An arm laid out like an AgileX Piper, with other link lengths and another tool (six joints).
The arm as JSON. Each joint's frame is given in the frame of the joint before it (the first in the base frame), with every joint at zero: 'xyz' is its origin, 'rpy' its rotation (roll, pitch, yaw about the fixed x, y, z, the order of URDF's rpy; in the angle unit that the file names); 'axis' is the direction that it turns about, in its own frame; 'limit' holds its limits. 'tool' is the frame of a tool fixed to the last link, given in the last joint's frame.
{
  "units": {
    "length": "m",
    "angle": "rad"
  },
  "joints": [
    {
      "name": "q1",
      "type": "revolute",
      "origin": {
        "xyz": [
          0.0,
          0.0,
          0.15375
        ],
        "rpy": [
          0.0,
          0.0,
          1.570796
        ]
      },
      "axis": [
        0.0,
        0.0,
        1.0
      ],
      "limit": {
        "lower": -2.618,
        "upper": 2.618
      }
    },
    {
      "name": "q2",
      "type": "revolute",
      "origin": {
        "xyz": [
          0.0,
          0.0,
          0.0
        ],
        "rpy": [
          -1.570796,
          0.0,
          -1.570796
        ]
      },
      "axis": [
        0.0,
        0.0,
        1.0
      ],
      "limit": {
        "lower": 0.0,
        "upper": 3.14
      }
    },
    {
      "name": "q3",
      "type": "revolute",
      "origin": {
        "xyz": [
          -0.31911,
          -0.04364,
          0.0
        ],
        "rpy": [
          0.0,
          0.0,
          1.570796
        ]
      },
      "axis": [
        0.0,
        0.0,
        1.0
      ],
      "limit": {
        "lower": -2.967,
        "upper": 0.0
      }
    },
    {
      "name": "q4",
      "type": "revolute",
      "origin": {
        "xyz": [
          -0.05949,
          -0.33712,
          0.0
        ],
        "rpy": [
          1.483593,
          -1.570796,
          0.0
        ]
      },
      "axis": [
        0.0,
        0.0,
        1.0
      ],
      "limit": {
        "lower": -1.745,
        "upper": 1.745
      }
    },
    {
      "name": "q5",
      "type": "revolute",
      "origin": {
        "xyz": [
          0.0,
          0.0,
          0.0
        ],
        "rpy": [
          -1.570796,
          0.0,
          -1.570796
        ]
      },
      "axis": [
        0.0,
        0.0,
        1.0
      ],
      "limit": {
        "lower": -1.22,
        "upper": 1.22
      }
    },
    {
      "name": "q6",
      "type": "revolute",
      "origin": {
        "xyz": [
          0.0,
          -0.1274,
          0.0
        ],
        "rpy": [
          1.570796,
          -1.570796,
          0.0
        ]
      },
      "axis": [
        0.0,
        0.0,
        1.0
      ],
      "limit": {
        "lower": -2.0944,
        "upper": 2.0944
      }
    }
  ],
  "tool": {
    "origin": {
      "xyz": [
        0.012,
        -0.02,
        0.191
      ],
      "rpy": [
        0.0,
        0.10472,
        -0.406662
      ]
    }
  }
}
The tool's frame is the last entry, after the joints.
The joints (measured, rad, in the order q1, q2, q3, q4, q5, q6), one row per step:
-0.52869, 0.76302, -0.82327, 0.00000, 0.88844, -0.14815
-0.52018, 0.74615, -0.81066, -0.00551, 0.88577, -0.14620
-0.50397, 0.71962, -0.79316, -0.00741, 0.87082, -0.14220
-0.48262, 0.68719, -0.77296, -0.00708, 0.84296, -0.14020
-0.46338, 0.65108, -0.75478, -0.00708, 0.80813, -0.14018
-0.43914, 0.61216, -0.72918, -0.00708, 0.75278, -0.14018
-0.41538, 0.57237, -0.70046, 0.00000, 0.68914, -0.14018
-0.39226, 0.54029, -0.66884, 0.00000, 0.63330, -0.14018
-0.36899, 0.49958, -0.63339, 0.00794, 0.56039, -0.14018
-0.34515, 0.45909, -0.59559, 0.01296, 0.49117, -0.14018
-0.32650, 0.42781, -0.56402, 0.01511, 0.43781, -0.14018
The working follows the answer.
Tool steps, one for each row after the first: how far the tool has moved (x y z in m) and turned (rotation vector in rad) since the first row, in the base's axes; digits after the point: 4 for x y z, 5 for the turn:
-0.0018, 0.0029, -0.0005, -0.00694, -0.00400, 0.00638
-0.0009, 0.0084, 0.0024, -0.01777, -0.02547, 0.01970
0.0025, 0.0152, 0.0088, -0.03524, -0.06167, 0.03992
0.0063, 0.0208, 0.0194, -0.05964, -0.10849, 0.05931
0.0129, 0.0272, 0.0322, -0.09016, -0.17009, 0.08371
0.0199, 0.0351, 0.0463, -0.11568, -0.24103, 0.10807
0.0250, 0.0419, 0.0541, -0.13783, -0.29294, 0.13086
0.0305, 0.0503, 0.0680, -0.16102, -0.36863, 0.15358
0.0339, 0.0589, 0.0797, -0.18236, -0.43809, 0.17603
0.0357, 0.0656, 0.0873, -0.19825, -0.48922, 0.19317

Tool pose at each row, in the base's axes (x y z in m, rotation vector in rad; rounded; the steps above come from the unrounded poses):
0.3091, -0.1703, 0.2547, 1.63373, 1.74334, 0.33709
0.3073, -0.1674, 0.2542, 1.62185, 1.74525, 0.33674
0.3082, -0.1618, 0.2571, 1.59400, 1.73969, 0.34926
0.3117, -0.1551, 0.2635, 1.54948, 1.72809, 0.36970
0.3155, -0.1494, 0.2741, 1.49637, 1.70655, 0.39072
0.3220, -0.1430, 0.2869, 1.42869, 1.67663, 0.41835
0.3291, -0.1352, 0.3009, 1.36052, 1.63918, 0.45581
0.3341, -0.1284, 0.3088, 1.30435, 1.61460, 0.48133
0.3396, -0.1200, 0.3227, 1.23710, 1.57077, 0.52070
0.3431, -0.1114, 0.3344, 1.17404, 1.53094, 0.55603
0.3448, -0.1047, 0.3420, 1.12703, 1.50155, 0.58126

